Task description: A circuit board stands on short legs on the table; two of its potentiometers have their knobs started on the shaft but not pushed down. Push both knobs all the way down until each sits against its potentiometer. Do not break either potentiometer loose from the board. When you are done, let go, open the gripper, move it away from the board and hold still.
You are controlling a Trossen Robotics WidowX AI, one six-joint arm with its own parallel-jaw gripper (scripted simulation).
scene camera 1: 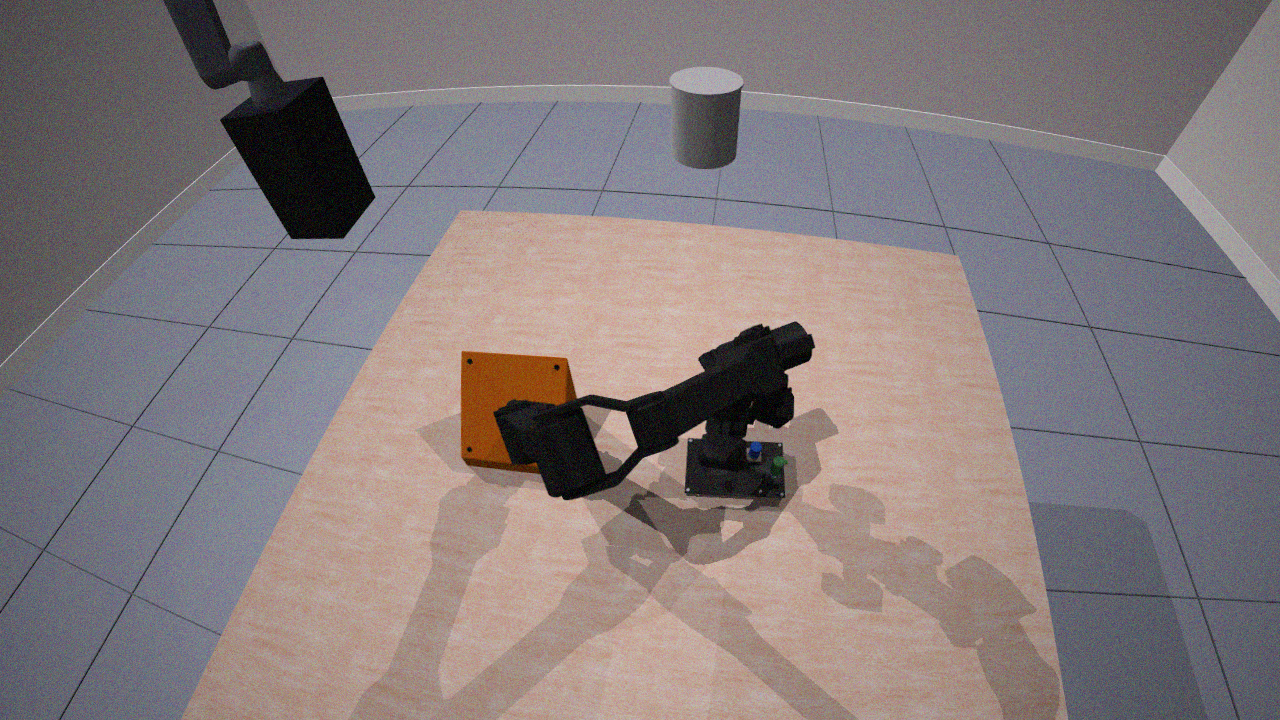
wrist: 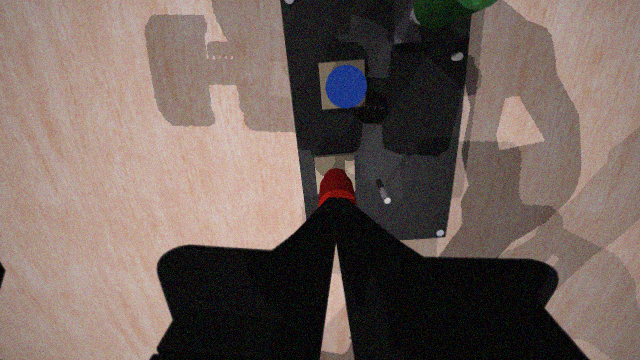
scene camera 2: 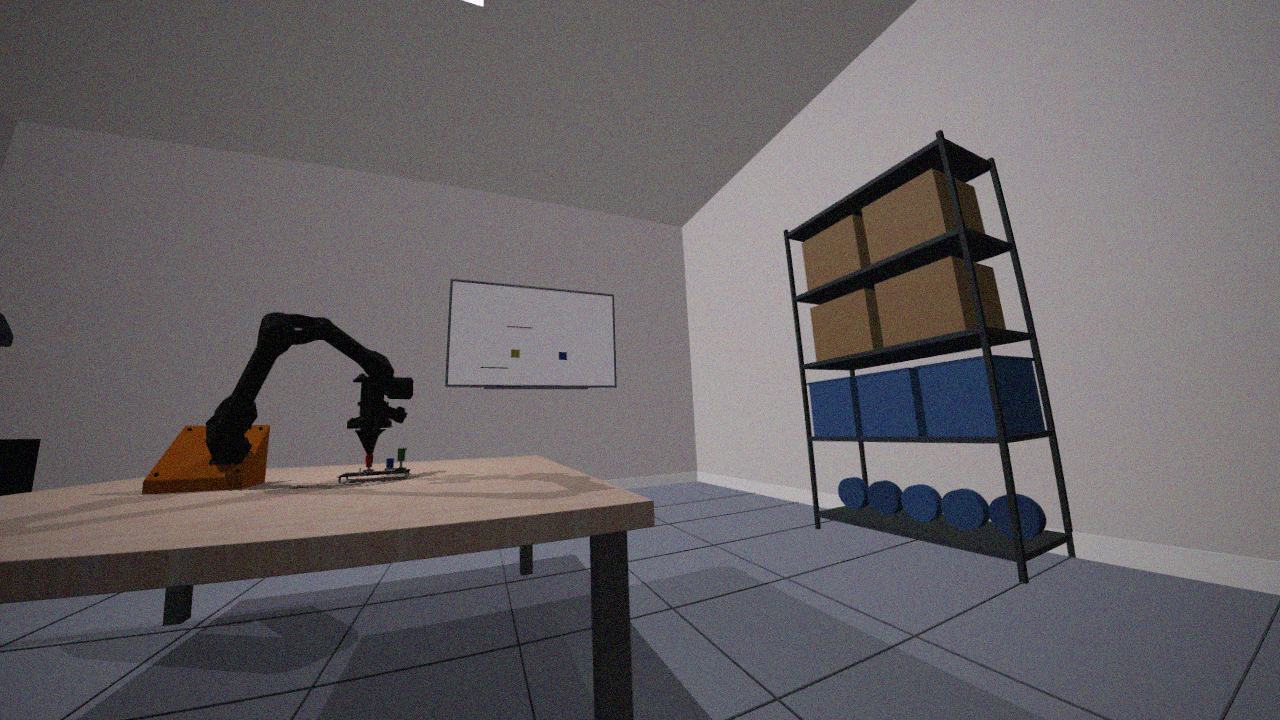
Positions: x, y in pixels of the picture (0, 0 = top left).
Scene:
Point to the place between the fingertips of my gripper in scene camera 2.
At 369, 454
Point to a red knob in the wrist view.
336, 183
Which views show my gripper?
Scene camera 1, the wrist view and scene camera 2: all of them.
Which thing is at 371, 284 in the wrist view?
My gripper.

